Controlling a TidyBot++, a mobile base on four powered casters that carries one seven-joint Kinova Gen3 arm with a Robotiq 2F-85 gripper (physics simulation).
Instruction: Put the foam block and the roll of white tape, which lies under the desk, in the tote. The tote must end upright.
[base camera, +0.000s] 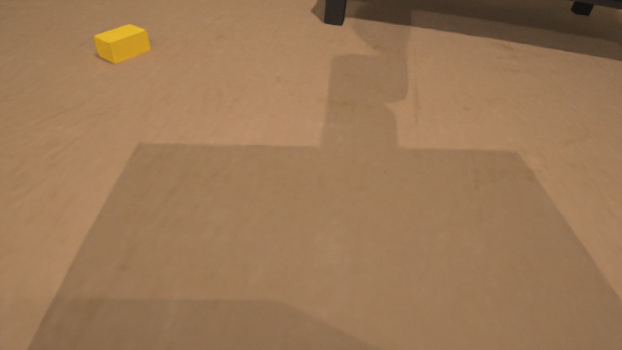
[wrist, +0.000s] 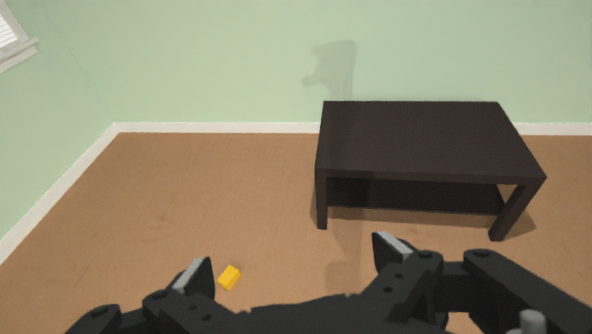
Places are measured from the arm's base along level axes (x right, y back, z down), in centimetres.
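Pixels of known places: gripper, between the fingertips: (wrist: 294, 262).
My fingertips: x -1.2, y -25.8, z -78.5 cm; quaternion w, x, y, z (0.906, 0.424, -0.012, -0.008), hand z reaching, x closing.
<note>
Ahead of a thing's pixels: the offset from my fingertips to its middle. "spot": to the spot under its first point.
The yellow foam block {dx -35.1, dy -61.3, dz +116.0 cm} (base camera: 122, 44) (wrist: 229, 277) lies on the floor, at the upper left in the base camera view and just right of the left fingertip in the wrist view. My gripper (wrist: 294, 262) is open and empty, with its fingers wide apart, high above the floor. The dark desk (wrist: 415, 137) stands against the wall at the right in the wrist view; one of its legs {spot: dx +13.1, dy -82.6, dz +114.6 cm} (base camera: 335, 11) shows at the top of the base camera view. The roll of white tape and the tote do not show in either view.
The desk has a low shelf (wrist: 415, 195) between its legs. A green wall (wrist: 215, 65) with a white baseboard (wrist: 215, 127) runs behind it, and a window (wrist: 11, 37) shows at the upper left. Shadows of the robot lie on the floor.
</note>
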